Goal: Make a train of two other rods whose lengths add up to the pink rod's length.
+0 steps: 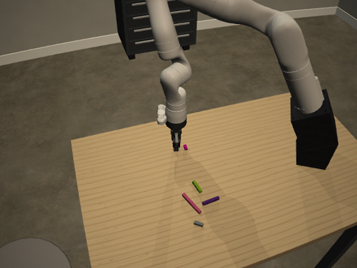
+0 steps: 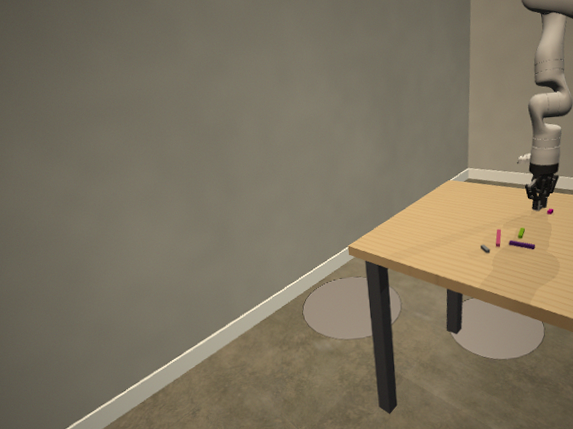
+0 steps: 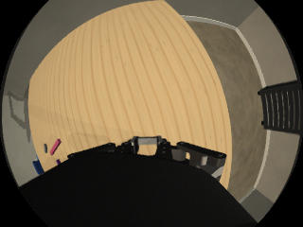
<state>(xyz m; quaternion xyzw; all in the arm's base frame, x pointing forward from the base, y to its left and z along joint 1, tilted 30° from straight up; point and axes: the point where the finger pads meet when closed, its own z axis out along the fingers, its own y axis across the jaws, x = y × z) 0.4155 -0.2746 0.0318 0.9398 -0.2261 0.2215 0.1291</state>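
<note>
Right now my hand is 3 cm past the magenta rod, 2 cm to the right of it and 2 cm above it. The rest, counted from my hand: lime rod (19 cm to the left, 4 cm ahead, 2 cm below); purple rod (27 cm to the left, 4 cm ahead, 2 cm below); pink rod (24 cm to the left, 10 cm ahead, 2 cm below).
</note>
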